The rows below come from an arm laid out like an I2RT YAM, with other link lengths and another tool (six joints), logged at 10 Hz.
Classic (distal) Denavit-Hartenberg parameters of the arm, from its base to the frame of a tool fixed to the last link. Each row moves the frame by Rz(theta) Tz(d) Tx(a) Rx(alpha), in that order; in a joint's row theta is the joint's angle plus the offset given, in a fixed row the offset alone. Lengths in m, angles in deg.
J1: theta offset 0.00  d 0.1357  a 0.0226  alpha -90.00
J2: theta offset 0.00  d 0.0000  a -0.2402  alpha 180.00
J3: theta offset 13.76  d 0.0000  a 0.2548  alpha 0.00
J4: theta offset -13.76  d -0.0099  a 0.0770  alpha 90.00
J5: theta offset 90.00  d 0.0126  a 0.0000  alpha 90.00
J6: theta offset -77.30  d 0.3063  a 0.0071  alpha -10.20
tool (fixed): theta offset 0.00  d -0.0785  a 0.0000  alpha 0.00
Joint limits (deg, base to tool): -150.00..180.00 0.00..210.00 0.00..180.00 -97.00..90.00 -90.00..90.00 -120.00..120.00
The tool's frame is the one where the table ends.
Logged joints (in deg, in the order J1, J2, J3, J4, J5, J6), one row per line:
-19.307 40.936 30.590 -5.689 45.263 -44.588
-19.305 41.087 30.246 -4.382 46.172 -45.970
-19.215 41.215 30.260 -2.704 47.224 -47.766
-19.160 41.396 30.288 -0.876 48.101 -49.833
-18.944 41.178 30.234 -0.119 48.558 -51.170
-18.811 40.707 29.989 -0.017 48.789 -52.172
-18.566 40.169 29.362 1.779 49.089 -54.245
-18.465 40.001 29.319 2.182 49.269 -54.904
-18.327 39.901 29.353 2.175 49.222 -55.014
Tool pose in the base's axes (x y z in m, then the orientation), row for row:
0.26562 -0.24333 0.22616 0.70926 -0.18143 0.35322 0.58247
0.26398 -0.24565 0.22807 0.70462 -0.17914 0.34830 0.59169
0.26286 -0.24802 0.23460 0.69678 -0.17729 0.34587 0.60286
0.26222 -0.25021 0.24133 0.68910 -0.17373 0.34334 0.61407
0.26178 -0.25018 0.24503 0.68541 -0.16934 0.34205 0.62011
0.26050 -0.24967 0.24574 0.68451 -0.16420 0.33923 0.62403
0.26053 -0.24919 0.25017 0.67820 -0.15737 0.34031 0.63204
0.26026 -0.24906 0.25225 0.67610 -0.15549 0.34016 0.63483
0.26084 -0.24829 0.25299 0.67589 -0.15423 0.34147 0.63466
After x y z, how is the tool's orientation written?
As a quaternion, x y z w.
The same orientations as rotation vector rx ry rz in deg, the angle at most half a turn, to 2 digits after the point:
94.89 -24.27 47.26
93.91 -23.88 46.42
92.44 -23.52 45.89
91.00 -22.94 45.34
90.30 -22.31 45.06
90.03 -21.60 44.62
88.92 -20.63 44.62
88.54 -20.36 44.55
88.52 -20.20 44.72

